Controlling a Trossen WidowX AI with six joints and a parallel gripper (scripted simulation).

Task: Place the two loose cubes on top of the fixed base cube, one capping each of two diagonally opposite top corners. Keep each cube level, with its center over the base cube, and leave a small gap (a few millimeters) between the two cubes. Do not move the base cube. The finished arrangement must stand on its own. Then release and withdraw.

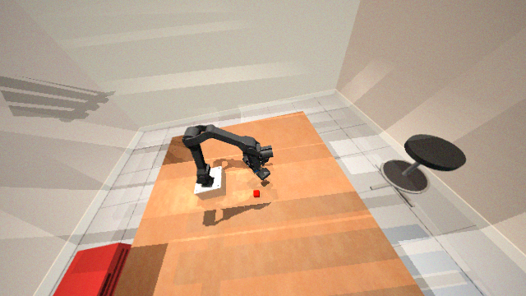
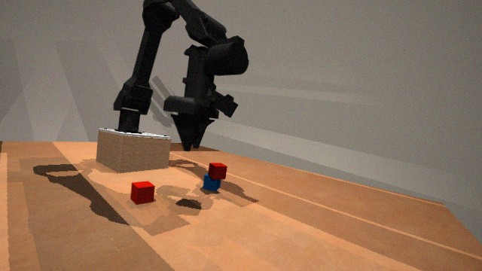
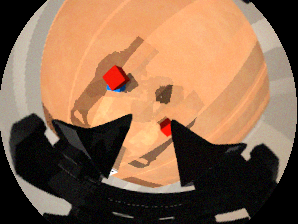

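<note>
Now: the blue cube 3 cm behind my gripper tip, 9 cm to the left of it and 9 cm below it.
</note>
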